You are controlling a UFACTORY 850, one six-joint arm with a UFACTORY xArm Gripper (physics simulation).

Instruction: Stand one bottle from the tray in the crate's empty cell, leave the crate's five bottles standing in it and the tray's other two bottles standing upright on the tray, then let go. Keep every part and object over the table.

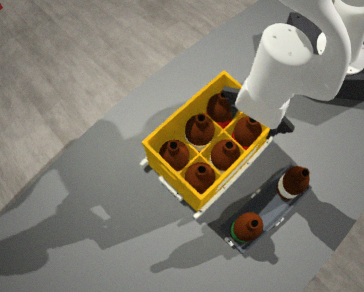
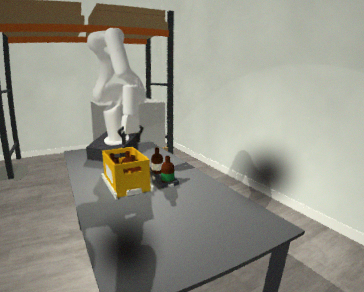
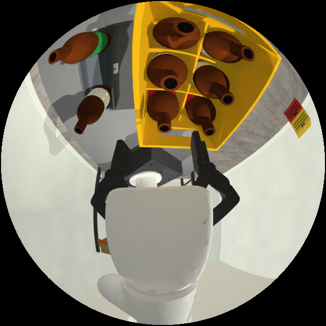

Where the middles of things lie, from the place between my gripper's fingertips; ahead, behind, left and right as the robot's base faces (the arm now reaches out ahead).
The white-labelled bottle [image 1: 296, 180] is 180 mm to the left of my hand, 140 mm below it and 10 mm behind it. The rest, counted from my hand: green-labelled bottle [image 1: 247, 227] 160 mm ahead, 140 mm to the left, 140 mm below.
